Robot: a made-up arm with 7 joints.
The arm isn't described. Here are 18 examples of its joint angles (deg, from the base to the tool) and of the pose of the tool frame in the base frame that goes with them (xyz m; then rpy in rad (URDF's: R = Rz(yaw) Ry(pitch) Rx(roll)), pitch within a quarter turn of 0, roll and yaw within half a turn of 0).
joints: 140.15 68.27 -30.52 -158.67 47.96 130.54 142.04
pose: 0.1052 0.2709 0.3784 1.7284 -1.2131 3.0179
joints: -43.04 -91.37 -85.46 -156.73 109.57 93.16 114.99
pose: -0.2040 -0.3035 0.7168 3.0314 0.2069 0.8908
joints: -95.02 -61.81 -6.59 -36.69 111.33 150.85 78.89
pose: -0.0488 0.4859 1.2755 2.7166 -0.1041 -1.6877
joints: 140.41 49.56 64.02 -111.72 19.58 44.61 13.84
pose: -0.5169 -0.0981 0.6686 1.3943 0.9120 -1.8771
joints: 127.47 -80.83 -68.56 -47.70 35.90 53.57 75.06
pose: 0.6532 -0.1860 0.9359 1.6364 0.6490 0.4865
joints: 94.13 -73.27 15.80 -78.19 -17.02 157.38 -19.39
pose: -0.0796 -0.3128 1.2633 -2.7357 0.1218 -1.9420
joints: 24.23 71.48 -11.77 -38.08 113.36 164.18 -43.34
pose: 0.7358 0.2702 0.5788 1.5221 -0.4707 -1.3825
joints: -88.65 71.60 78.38 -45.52 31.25 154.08 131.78
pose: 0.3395 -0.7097 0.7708 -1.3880 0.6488 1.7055
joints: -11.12 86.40 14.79 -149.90 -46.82 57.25 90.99
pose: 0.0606 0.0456 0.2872 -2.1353 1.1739 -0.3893
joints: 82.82 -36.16 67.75 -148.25 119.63 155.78 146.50
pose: -0.2841 0.2346 0.7488 -0.8053 0.0375 -1.5077
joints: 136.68 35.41 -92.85 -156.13 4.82 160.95 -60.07
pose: 0.2936 0.2951 0.7137 -0.4107 -0.0246 1.8000
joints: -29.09 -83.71 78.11 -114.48 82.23 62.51 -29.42
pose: 0.0586 0.5473 0.7447 0.2186 -0.1639 1.0115
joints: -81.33 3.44 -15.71 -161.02 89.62 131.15 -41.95
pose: -0.0312 -0.3031 0.6259 0.7378 0.0732 -2.6137
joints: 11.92 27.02 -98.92 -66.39 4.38 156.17 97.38
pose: 0.3238 -0.3722 1.2777 1.7344 -0.1550 2.7679
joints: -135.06 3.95 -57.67 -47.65 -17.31 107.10 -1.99
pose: -0.4073 0.0924 1.3002 -1.2581 -1.3038 -2.3085
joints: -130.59 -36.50 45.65 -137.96 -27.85 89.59 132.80
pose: 0.0545 -0.3901 0.9224 1.1629 -1.1843 1.3841
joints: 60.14 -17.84 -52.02 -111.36 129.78 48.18 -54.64
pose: 0.4555 0.0681 1.0364 3.1092 -0.3291 -0.3859
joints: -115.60 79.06 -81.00 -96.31 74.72 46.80 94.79
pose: -0.6355 -0.0927 0.5797 -1.0245 -0.4673 1.3655
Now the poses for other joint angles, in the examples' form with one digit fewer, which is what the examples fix.
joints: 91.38 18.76 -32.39 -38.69 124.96 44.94 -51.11
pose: 0.119 0.514 1.201 2.966 -1.291 0.637
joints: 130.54 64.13 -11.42 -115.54 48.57 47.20 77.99
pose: -0.216 0.380 0.300 -2.092 0.256 0.069
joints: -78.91 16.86 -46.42 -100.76 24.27 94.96 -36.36
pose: -0.294 -0.478 0.862 0.354 -0.277 -1.852
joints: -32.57 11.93 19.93 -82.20 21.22 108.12 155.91
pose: 0.632 -0.202 1.002 -0.304 -0.063 -3.012
